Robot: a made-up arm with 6 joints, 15 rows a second.
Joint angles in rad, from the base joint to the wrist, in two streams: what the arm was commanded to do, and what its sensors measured. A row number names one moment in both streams.
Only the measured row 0 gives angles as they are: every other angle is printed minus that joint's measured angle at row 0.
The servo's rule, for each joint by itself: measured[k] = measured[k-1] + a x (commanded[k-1-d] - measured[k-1]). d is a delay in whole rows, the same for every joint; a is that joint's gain. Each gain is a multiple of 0.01, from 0.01 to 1. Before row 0 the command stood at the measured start. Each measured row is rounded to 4 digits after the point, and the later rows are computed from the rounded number. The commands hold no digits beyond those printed.
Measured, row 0: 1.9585, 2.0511, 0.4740, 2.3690, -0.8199, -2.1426
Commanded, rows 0 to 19: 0.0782, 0.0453, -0.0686, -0.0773, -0.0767, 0.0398; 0.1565, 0.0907, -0.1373, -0.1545, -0.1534, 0.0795; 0.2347, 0.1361, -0.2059, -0.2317, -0.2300, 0.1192; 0.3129, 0.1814, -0.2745, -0.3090, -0.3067, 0.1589; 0.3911, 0.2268, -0.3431, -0.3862, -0.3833, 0.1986; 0.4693, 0.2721, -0.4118, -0.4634, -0.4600, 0.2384; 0.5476, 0.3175, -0.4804, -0.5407, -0.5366, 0.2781; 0.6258, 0.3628, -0.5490, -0.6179, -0.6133, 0.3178; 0.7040, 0.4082, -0.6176, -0.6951, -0.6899, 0.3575; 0.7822, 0.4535, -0.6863, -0.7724, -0.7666, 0.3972; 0.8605, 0.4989, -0.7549, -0.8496, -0.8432, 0.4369; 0.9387, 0.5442, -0.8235, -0.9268, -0.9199, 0.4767; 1.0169, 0.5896, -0.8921, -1.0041, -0.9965, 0.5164; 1.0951, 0.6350, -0.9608, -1.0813, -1.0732, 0.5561; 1.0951, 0.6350, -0.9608, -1.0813, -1.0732, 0.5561; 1.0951, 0.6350, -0.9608, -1.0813, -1.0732, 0.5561; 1.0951, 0.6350, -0.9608, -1.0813, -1.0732, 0.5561; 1.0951, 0.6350, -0.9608, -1.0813, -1.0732, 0.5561; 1.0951, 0.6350, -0.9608, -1.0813, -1.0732, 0.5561; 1.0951, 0.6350, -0.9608, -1.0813, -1.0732, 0.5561
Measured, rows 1 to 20: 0.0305, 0.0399, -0.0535, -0.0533, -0.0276, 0.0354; 0.0796, 0.0846, -0.1189, -0.1231, -0.0729, 0.0746; 0.1401, 0.1299, -0.1868, -0.1980, -0.1295, 0.1143; 0.2075, 0.1752, -0.2552, -0.2746, -0.1933, 0.1540; 0.2791, 0.2206, -0.3238, -0.3516, -0.2617, 0.1937; 0.3533, 0.2659, -0.3924, -0.4287, -0.3331, 0.2335; 0.4291, 0.3113, -0.4610, -0.5060, -0.4064, 0.2732; 0.5058, 0.3566, -0.5296, -0.5832, -0.4809, 0.3129; 0.5831, 0.4020, -0.5982, -0.6604, -0.5561, 0.3526; 0.6607, 0.4473, -0.6669, -0.7377, -0.6319, 0.3923; 0.7386, 0.4927, -0.7355, -0.8149, -0.7080, 0.4320; 0.8166, 0.5380, -0.8041, -0.8921, -0.7843, 0.4718; 0.8947, 0.5834, -0.8727, -0.9694, -0.8607, 0.5115; 0.9729, 0.6288, -0.9414, -1.0466, -0.9372, 0.5512; 1.0206, 0.6343, -0.9565, -1.0705, -0.9862, 0.5556; 1.0497, 0.6349, -0.9599, -1.0780, -1.0175, 0.5560; 1.0674, 0.6350, -0.9606, -1.0803, -1.0376, 0.5561; 1.0782, 0.6350, -0.9608, -1.0810, -1.0504, 0.5561; 1.0848, 0.6350, -0.9608, -1.0812, -1.0586, 0.5561; 1.0888, 0.6350, -0.9608, -1.0813, -1.0639, 0.5561
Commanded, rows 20 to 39: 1.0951, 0.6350, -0.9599, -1.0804, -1.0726, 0.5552; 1.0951, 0.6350, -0.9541, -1.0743, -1.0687, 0.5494; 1.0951, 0.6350, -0.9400, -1.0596, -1.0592, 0.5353; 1.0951, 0.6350, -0.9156, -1.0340, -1.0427, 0.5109; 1.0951, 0.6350, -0.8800, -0.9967, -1.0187, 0.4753; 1.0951, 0.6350, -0.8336, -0.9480, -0.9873, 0.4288; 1.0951, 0.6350, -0.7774, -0.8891, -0.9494, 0.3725; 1.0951, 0.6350, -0.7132, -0.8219, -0.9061, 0.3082; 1.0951, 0.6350, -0.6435, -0.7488, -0.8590, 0.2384; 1.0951, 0.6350, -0.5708, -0.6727, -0.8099, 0.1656; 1.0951, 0.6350, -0.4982, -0.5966, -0.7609, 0.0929; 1.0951, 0.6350, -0.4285, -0.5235, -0.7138, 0.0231; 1.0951, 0.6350, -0.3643, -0.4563, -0.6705, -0.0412; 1.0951, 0.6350, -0.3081, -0.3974, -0.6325, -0.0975; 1.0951, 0.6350, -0.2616, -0.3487, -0.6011, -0.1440; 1.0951, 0.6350, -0.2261, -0.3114, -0.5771, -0.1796; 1.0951, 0.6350, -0.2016, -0.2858, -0.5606, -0.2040; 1.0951, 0.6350, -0.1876, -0.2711, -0.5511, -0.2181; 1.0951, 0.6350, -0.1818, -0.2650, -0.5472, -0.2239; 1.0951, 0.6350, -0.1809, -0.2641, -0.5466, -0.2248
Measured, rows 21 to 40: 1.0913, 0.6350, -0.9601, -1.0807, -1.0670, 0.5553; 1.0928, 0.6350, -0.9554, -1.0763, -1.0676, 0.5500; 1.0937, 0.6350, -0.9434, -1.0648, -1.0646, 0.5369; 1.0942, 0.6350, -0.9217, -1.0435, -1.0567, 0.5138; 1.0946, 0.6350, -0.8892, -1.0112, -1.0430, 0.4795; 1.0948, 0.6350, -0.8458, -0.9676, -1.0229, 0.4344; 1.0949, 0.6350, -0.7924, -0.9134, -0.9964, 0.3793; 1.0950, 0.6350, -0.7306, -0.8503, -0.9639, 0.3160; 1.0950, 0.6350, -0.6627, -0.7803, -0.9261, 0.2469; 1.0950, 0.6350, -0.5910, -0.7061, -0.8843, 0.1745; 1.0950, 0.6350, -0.5186, -0.6305, -0.8399, 0.1019; 1.0950, 0.6350, -0.4483, -0.5567, -0.7945, 0.0318; 1.0950, 0.6350, -0.3828, -0.4874, -0.7499, -0.0332; 1.0950, 0.6350, -0.3245, -0.4253, -0.7076, -0.0904; 1.0950, 0.6350, -0.2754, -0.3724, -0.6693, -0.1381; 1.0950, 0.6350, -0.2369, -0.3303, -0.6361, -0.1750; 1.0950, 0.6350, -0.2094, -0.2996, -0.6089, -0.2008; 1.0950, 0.6350, -0.1924, -0.2799, -0.5881, -0.2162; 1.0950, 0.6350, -0.1841, -0.2696, -0.5734, -0.2231; 1.0950, 0.6350, -0.1816, -0.2658, -0.5638, -0.2246
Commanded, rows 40 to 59: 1.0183, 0.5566, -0.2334, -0.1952, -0.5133, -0.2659; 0.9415, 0.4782, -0.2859, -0.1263, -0.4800, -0.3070; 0.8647, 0.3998, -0.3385, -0.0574, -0.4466, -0.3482; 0.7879, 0.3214, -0.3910, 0.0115, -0.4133, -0.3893; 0.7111, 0.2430, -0.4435, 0.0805, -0.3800, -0.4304; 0.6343, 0.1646, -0.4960, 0.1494, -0.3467, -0.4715; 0.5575, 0.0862, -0.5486, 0.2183, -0.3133, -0.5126; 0.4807, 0.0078, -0.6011, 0.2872, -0.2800, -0.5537; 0.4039, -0.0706, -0.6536, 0.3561, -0.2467, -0.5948; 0.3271, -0.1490, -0.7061, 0.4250, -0.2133, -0.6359; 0.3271, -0.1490, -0.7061, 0.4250, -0.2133, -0.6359; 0.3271, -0.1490, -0.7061, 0.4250, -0.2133, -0.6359; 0.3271, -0.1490, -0.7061, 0.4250, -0.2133, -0.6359; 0.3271, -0.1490, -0.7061, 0.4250, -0.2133, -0.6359; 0.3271, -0.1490, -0.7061, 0.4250, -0.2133, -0.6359; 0.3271, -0.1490, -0.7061, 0.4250, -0.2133, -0.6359; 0.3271, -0.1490, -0.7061, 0.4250, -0.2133, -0.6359; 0.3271, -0.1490, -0.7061, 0.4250, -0.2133, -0.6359; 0.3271, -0.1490, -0.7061, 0.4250, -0.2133, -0.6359; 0.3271, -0.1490, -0.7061, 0.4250, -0.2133, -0.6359
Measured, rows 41 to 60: 1.0651, 0.5660, -0.2220, -0.2171, -0.5456, -0.2614; 1.0169, 0.4887, -0.2718, -0.1544, -0.5220, -0.3020; 0.9575, 0.4105, -0.3238, -0.0875, -0.4949, -0.3431; 0.8914, 0.3321, -0.3762, -0.0192, -0.4655, -0.3842; 0.8211, 0.2537, -0.4287, 0.0496, -0.4347, -0.4253; 0.7482, 0.1753, -0.4812, 0.1185, -0.4030, -0.4664; 0.6738, 0.0969, -0.5338, 0.1874, -0.3707, -0.5075; 0.5985, 0.0185, -0.5863, 0.2563, -0.3380, -0.5486; 0.5226, -0.0599, -0.6388, 0.3252, -0.3051, -0.5897; 0.4464, -0.1383, -0.6913, 0.3941, -0.2721, -0.6308; 0.3999, -0.1477, -0.7028, 0.4154, -0.2509, -0.6353; 0.3715, -0.1488, -0.7054, 0.4220, -0.2374, -0.6358; 0.3542, -0.1490, -0.7059, 0.4241, -0.2287, -0.6359; 0.3436, -0.1490, -0.7061, 0.4247, -0.2232, -0.6359; 0.3372, -0.1490, -0.7061, 0.4249, -0.2196, -0.6359; 0.3333, -0.1490, -0.7061, 0.4250, -0.2173, -0.6359; 0.3309, -0.1490, -0.7061, 0.4250, -0.2159, -0.6359; 0.3294, -0.1490, -0.7061, 0.4250, -0.2150, -0.6359; 0.3285, -0.1490, -0.7061, 0.4250, -0.2144, -0.6359; 0.3280, -0.1490, -0.7061, 0.4250, -0.2140, -0.6359
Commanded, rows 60 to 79: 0.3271, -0.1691, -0.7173, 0.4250, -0.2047, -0.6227; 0.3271, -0.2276, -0.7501, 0.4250, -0.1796, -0.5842; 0.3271, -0.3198, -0.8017, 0.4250, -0.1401, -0.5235; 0.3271, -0.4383, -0.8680, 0.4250, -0.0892, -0.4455; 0.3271, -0.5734, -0.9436, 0.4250, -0.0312, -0.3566; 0.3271, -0.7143, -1.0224, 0.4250, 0.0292, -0.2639; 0.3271, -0.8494, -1.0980, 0.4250, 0.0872, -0.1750; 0.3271, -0.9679, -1.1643, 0.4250, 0.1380, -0.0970; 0.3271, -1.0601, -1.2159, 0.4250, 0.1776, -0.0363; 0.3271, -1.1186, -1.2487, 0.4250, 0.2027, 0.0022; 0.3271, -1.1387, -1.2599, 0.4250, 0.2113, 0.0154; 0.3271, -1.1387, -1.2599, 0.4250, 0.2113, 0.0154; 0.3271, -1.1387, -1.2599, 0.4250, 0.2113, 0.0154; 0.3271, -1.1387, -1.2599, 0.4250, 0.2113, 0.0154; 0.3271, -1.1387, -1.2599, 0.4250, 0.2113, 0.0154; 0.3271, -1.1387, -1.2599, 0.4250, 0.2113, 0.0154; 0.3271, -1.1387, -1.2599, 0.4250, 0.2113, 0.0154; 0.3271, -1.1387, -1.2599, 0.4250, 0.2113, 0.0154; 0.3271, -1.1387, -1.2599, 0.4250, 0.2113, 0.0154; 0.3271, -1.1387, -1.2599, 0.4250, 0.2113, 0.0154
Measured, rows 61 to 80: 0.3276, -0.1667, -0.7148, 0.4250, -0.2107, -0.6242; 0.3274, -0.2203, -0.7423, 0.4250, -0.1995, -0.5886; 0.3273, -0.3079, -0.7886, 0.4250, -0.1781, -0.5307; 0.3272, -0.4227, -0.8505, 0.4250, -0.1461, -0.4549; 0.3272, -0.5553, -0.9231, 0.4250, -0.1047, -0.3674; 0.3272, -0.6952, -1.0006, 0.4250, -0.0565, -0.2753; 0.3272, -0.8309, -1.0766, 0.4250, -0.0048, -0.1860; 0.3272, -0.9515, -1.1450, 0.4250, 0.0466, -0.1068; 0.3272, -1.0471, -1.2003, 0.4250, 0.0938, -0.0441; 0.3272, -1.1100, -1.2381, 0.4250, 0.1330, -0.0029; 0.3272, -1.1353, -1.2551, 0.4250, 0.1612, 0.0134; 0.3272, -1.1383, -1.2588, 0.4250, 0.1792, 0.0152; 0.3272, -1.1387, -1.2597, 0.4250, 0.1908, 0.0154; 0.3272, -1.1387, -1.2599, 0.4250, 0.1982, 0.0154; 0.3272, -1.1387, -1.2599, 0.4250, 0.2029, 0.0154; 0.3272, -1.1387, -1.2599, 0.4250, 0.2059, 0.0154; 0.3272, -1.1387, -1.2599, 0.4250, 0.2078, 0.0154; 0.3272, -1.1387, -1.2599, 0.4250, 0.2091, 0.0154; 0.3272, -1.1387, -1.2599, 0.4250, 0.2099, 0.0154; 0.3272, -1.1387, -1.2599, 0.4250, 0.2104, 0.0154
